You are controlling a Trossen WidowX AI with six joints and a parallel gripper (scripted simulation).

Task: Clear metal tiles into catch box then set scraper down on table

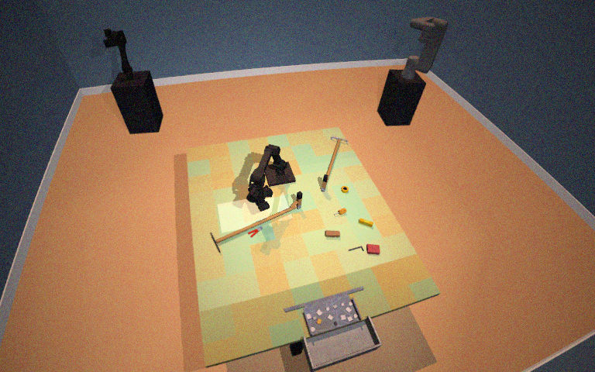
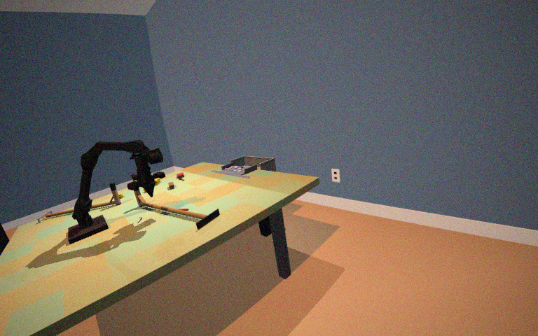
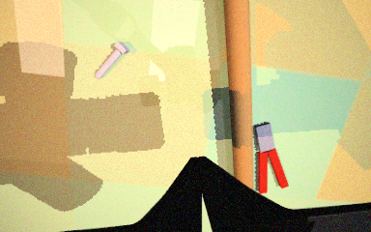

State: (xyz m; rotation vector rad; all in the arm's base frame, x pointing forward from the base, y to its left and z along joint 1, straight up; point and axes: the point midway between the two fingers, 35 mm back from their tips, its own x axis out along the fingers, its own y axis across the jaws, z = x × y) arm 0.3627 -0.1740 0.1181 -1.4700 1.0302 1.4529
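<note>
The long scraper lies 60 mm ahead of my gripper tip and 40 mm below it. Round my gripper tip: yellow ring (610 mm to the left, 160 mm behind, 100 mm below); orange screwdriver (530 mm to the left, 90 mm below, 30 mm ahead); brown block (440 mm to the left, 190 mm ahead, 90 mm below).
</note>
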